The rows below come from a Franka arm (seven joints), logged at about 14 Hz.
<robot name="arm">
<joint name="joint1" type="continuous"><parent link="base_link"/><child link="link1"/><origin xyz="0 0 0.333"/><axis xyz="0 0 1"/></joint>
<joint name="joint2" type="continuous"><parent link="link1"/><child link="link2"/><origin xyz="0 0 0" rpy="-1.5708 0 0"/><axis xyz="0 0 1"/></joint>
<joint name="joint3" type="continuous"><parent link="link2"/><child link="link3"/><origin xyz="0 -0.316 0" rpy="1.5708 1.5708 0"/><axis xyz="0 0 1"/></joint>
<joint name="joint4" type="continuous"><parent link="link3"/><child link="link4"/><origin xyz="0 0.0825 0" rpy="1.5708 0 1.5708"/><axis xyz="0 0 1"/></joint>
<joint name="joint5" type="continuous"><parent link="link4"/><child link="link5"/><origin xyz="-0.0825 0.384 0" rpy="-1.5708 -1.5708 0"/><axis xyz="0 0 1"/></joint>
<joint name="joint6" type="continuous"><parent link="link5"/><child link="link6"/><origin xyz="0 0 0" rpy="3.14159 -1.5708 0"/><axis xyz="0 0 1"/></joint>
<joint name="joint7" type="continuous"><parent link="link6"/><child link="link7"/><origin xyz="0 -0.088 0" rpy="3.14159 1.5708 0"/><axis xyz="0 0 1"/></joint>
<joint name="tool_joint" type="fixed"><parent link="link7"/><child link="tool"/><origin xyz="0 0 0.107" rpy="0 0 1.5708"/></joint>
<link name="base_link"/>
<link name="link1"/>
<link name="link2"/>
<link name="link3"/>
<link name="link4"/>
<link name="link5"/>
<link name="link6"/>
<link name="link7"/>
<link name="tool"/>
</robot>
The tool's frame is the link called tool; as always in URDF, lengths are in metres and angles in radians. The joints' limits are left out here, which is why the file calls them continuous.
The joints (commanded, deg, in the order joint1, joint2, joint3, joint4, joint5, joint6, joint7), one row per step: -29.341, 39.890, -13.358, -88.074, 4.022, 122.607, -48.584; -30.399, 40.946, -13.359, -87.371, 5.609, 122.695, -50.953; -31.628, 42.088, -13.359, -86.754, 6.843, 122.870, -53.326; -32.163, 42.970, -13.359, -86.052, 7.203, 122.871, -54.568; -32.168, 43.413, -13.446, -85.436, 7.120, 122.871, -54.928; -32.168, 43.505, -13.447, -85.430, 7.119, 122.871, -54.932; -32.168, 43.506, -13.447, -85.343, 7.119, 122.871, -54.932; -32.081, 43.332, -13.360, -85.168, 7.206, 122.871, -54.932; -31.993, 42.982, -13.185, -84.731, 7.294, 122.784, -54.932; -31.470, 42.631, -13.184, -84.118, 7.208, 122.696, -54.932; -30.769, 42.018, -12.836, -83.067, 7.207, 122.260, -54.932; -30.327, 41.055, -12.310, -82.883, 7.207, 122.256, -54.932; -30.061, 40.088, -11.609, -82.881, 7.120, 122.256, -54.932; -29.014, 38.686, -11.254, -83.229, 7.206, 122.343, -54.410; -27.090, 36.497, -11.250, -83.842, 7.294, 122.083, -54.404; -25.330, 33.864, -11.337, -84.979, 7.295, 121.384, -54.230; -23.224, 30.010, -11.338, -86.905, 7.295, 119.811, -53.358
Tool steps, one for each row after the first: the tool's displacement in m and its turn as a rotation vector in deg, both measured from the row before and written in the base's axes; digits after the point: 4 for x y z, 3 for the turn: -0.0058, -0.0098, -0.0074, 1.155, -0.582, 0.456; -0.0081, -0.0112, -0.0089, 0.970, -0.354, 0.490; -0.0025, -0.0055, -0.0054, 0.316, -0.007, 0.590; 0.0014, -0.0018, -0.0006, -0.228, -0.002, 0.438; -0.0001, 0.0001, -0.0011, 0.044, 0.074, 0.005; 0.0004, -0.0002, 0.0006, -0.057, -0.063, 0.014; 0.0024, 0.0009, 0.0033, -0.112, -0.360, 0.125; 0.0043, 0.0009, 0.0071, -0.263, -0.675, 0.227; 0.0074, 0.0032, 0.0088, -0.569, -0.640, 0.665; 0.0127, 0.0071, 0.0144, -0.488, -1.123, 1.097; 0.0088, 0.0074, 0.0126, -0.303, -1.143, 0.862; 0.0074, 0.0076, 0.0111, -0.146, -1.015, 0.845; 0.0102, 0.0132, 0.0144, -0.288, -1.187, 0.712; 0.0128, 0.0203, 0.0218, -0.434, -1.300, 1.801; 0.0072, 0.0196, 0.0222, -0.105, -0.883, 1.385; 0.0041, 0.0265, 0.0287, 0.483, -0.697, 1.049
